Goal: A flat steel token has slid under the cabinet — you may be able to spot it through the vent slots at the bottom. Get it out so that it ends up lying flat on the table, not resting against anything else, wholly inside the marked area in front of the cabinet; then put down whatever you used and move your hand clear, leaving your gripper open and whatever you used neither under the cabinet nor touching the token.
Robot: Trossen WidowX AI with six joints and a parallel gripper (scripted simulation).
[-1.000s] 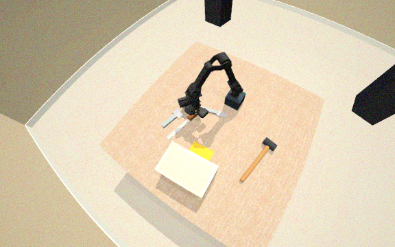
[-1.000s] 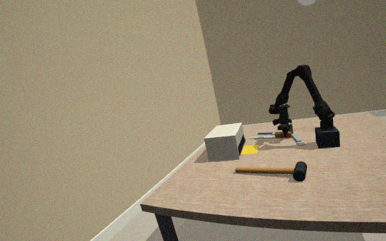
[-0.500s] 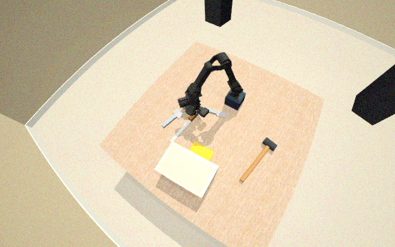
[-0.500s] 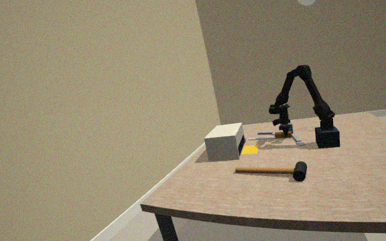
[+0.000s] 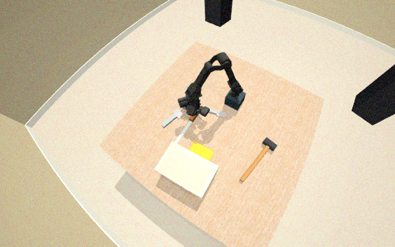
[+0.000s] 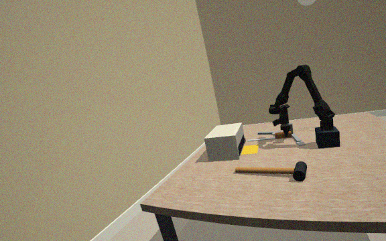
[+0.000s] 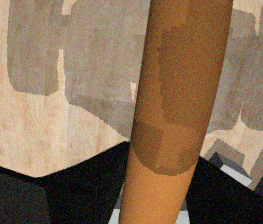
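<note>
Right now my gripper tip is 10 mm past the tiny cube and 50 mm to the left of it. Also, from my gripper tip: grey t-shaped tool 130 mm ahead, 110 mm to the right; then grey flat tool 90 mm behind, 90 mm to the left; then grey block 100 mm to the right, 30 mm above.
</note>
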